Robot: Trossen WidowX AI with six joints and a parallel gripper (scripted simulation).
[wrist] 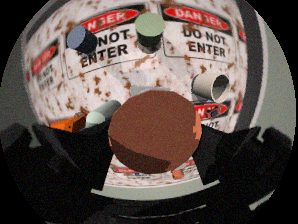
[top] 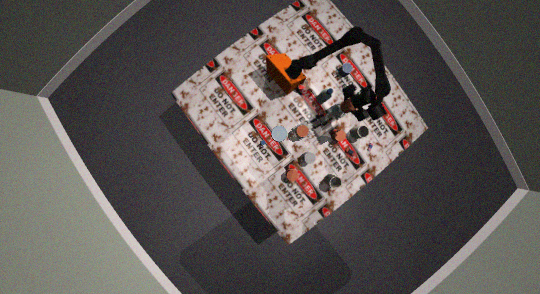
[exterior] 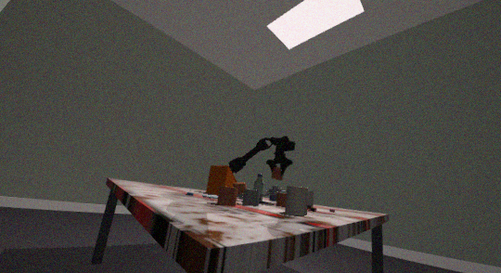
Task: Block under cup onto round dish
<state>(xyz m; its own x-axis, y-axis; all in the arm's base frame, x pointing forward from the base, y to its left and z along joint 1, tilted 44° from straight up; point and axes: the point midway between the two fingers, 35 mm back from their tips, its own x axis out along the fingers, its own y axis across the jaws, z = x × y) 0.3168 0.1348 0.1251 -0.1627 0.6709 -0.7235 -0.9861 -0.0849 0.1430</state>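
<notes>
Now: gripper tip 40 cm to the left of the pale blue round dish, 17 cm above it and 7 cm past it. The rest, counted from my gripper tip: green cup 17 cm to the left, 13 cm below; then bottle 12 cm behind, 6 cm below, 4 cm to the right; then balance 14 cm to the right, 13 cm below.
</notes>
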